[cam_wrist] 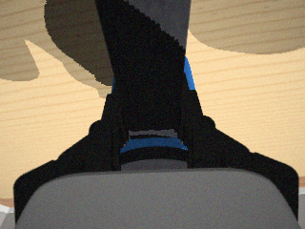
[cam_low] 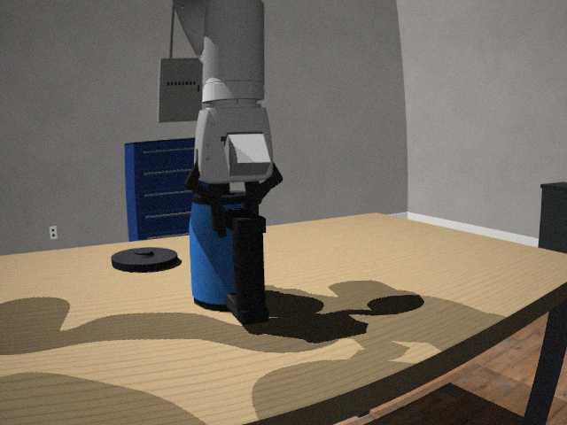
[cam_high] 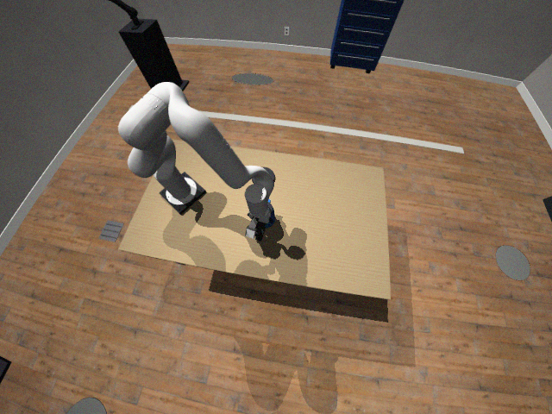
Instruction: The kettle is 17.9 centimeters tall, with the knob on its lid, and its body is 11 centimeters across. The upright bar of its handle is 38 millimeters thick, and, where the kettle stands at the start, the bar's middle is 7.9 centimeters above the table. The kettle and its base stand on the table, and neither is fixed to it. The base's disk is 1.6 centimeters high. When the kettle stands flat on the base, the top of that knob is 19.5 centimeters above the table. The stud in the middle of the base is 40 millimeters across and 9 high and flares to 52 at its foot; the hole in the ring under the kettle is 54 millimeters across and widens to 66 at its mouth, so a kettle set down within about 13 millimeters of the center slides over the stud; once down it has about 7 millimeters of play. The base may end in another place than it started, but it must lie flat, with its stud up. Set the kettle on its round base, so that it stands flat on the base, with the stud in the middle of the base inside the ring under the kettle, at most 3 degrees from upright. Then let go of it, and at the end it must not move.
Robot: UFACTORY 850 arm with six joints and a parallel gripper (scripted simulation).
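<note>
Right now the blue kettle is 5 cm below my hand and 3 cm to the left of it. From my hand the other things lie so: round kettle base: 34 cm to the left, 12 cm below, 9 cm behind.
</note>
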